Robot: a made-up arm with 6 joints. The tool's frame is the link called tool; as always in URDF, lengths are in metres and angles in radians.
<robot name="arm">
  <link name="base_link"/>
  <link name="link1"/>
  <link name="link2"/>
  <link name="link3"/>
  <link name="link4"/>
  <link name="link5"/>
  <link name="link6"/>
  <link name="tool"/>
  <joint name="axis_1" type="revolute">
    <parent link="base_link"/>
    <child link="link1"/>
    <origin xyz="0 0 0.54" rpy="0 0 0"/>
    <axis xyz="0 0 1"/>
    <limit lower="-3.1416" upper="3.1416"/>
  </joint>
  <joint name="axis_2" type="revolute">
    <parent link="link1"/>
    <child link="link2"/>
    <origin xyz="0.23 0 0" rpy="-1.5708 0 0"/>
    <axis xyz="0 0 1"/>
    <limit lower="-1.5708" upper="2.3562"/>
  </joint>
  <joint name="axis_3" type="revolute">
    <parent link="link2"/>
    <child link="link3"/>
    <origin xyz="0 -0.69 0" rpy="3.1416 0 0"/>
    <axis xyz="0 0 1"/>
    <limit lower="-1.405" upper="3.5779"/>
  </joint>
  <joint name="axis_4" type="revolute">
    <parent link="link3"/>
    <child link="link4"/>
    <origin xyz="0 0.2 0" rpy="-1.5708 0 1.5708"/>
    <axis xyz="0 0 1"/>
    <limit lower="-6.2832" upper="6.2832"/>
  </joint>
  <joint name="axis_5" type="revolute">
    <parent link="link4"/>
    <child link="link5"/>
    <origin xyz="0 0 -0.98" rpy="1.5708 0 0"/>
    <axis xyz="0 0 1"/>
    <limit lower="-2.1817" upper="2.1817"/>
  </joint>
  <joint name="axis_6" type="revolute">
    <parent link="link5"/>
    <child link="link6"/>
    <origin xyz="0 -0.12 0" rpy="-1.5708 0 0"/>
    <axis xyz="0 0 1"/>
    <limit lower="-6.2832" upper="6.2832"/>
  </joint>
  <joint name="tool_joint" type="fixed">
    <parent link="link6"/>
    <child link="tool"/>
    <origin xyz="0 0 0" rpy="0 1.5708 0"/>
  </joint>
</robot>
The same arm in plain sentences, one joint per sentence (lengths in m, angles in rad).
The arm has six revolute joints in a row. What follows holds with every joint at zero, and every direction is one of the base frame's.
Joint 1 lies 0.5400 m along +z from the base frame's origin and turns about +z, from -3.1416 to 3.1416 rad.
Joint 2 lies 0.2300 m along +x from joint 1 and turns about +y, from -1.5708 to 2.3562 rad.
Joint 3 lies 0.6900 m along +z from joint 2 and turns about -y, from -1.4050 to 3.5779 rad.
Joint 4 lies 0.2000 m along +z from joint 3 and turns about -x, from -6.2832 to 6.2832 rad.
Joint 5 lies 0.9800 m along +x from joint 4 and turns about -y, from -2.1817 to 2.1817 rad.
Joint 6 lies 0.1200 m along +x from joint 5 and turns about -x, from -6.2832 to 6.2832 rad.
The tool frame, which is the frame that the pose is given for, lies at the same point as joint 6; its axes are the base frame's turned by roll 0.0000, pitch 0.0000 and yaw 0.0000 rad (as in URDF: about the fixed x, then y, then z).

